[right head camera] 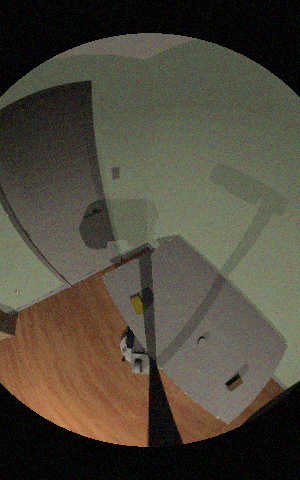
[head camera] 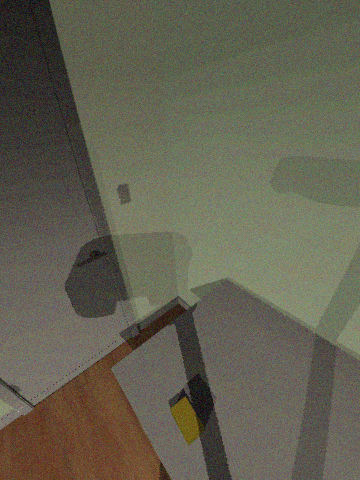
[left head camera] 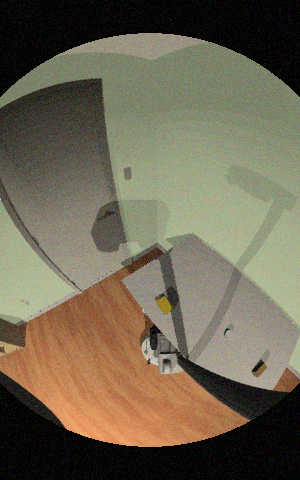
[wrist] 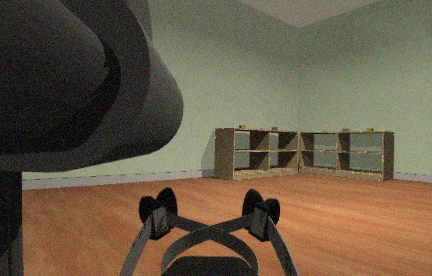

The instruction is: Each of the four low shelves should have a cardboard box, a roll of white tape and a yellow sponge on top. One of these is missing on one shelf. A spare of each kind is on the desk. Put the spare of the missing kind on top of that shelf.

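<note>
The grey desk [head camera: 270,390] [left head camera: 205,285] [right head camera: 185,285] carries the spares. A yellow sponge [head camera: 186,421] [left head camera: 164,303] [right head camera: 137,303] lies near its edge by the door end. A small roll of white tape [left head camera: 228,331] [right head camera: 201,340] lies farther along, and a cardboard box [left head camera: 259,369] [right head camera: 234,382] near the other end. In the wrist view two low shelves [wrist: 224,154] [wrist: 388,156] stand at the far corner, with small yellow and brown things on top, too small to tell fully. My gripper [wrist: 209,204] is open and empty, pointing over the floor away from the desk.
A dark door [head camera: 45,200] [left head camera: 60,175] [right head camera: 50,175] stands beyond the desk's end. Shadows of the robot fall on the door, wall and desk. Part of another wooden shelf [left head camera: 11,335] [right head camera: 7,322] shows at the left edge. Wooden floor [head camera: 75,425] [wrist: 320,225] lies beside the desk and before the shelves.
</note>
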